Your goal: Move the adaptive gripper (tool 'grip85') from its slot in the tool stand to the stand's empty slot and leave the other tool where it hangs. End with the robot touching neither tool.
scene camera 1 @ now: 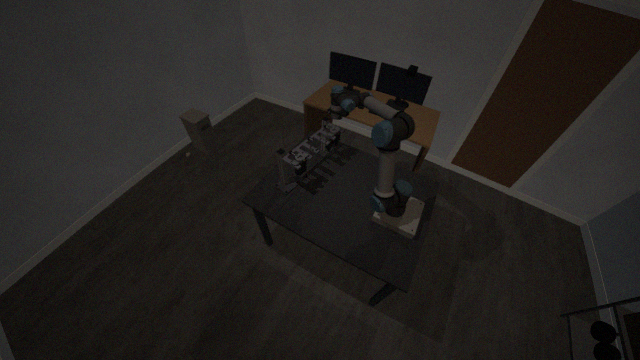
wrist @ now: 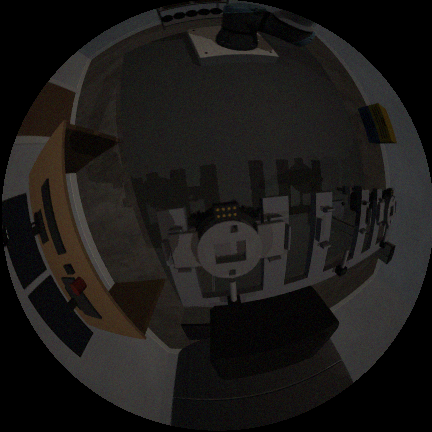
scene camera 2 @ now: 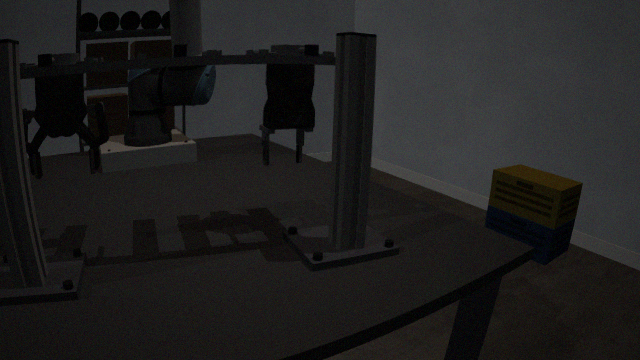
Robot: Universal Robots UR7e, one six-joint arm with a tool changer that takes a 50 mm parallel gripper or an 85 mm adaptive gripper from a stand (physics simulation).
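Frame: origin at the arm's base, x ahead, y left, z up, level; centimetres.
Seen in the pictures: arm's base, origin of its link: (scene camera 1: 393, 207) (wrist: 236, 41) (scene camera 2: 148, 141).
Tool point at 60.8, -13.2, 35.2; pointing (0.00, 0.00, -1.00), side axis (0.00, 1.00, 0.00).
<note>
Offsets run from my tool point to a thing's top centre, as dx, dy, dz. "pt": to the spot under its first point. Level surfaces: height alone.
The tool stand (scene camera 1: 281, 170) (scene camera 2: 352, 140) (wrist: 275, 210) carries two tools. The adaptive gripper (scene camera 2: 65, 169) hangs at the left end of the rail in scene camera 2, its fingers apart with nothing between them. Its round top plate @(pt -0.5, -2.1, -10.7) (wrist: 207, 250) and gold contacts @(-3.8, +0.0, -10.9) (wrist: 226, 212) show in the wrist view. The arm's tool end (scene camera 1: 336, 112) carries no tool and is above the stand's far end, apart from that plate. The parallel gripper (scene camera 2: 290, 100) hangs at the other end, by the right post. No tool hangs in the middle slot between them.
The stand's posts rise from the dark table @(dz -40.7) (scene camera 1: 330, 225) (scene camera 2: 200, 305). The arm's base (scene camera 1: 400, 215) (scene camera 2: 150, 152) is across the table. A wooden desk (scene camera 1: 370, 115) (wrist: 50, 175) with two monitors is beyond the stand's far end. A yellow and blue crate (scene camera 2: 532, 210) (wrist: 378, 123) is on the floor.
</note>
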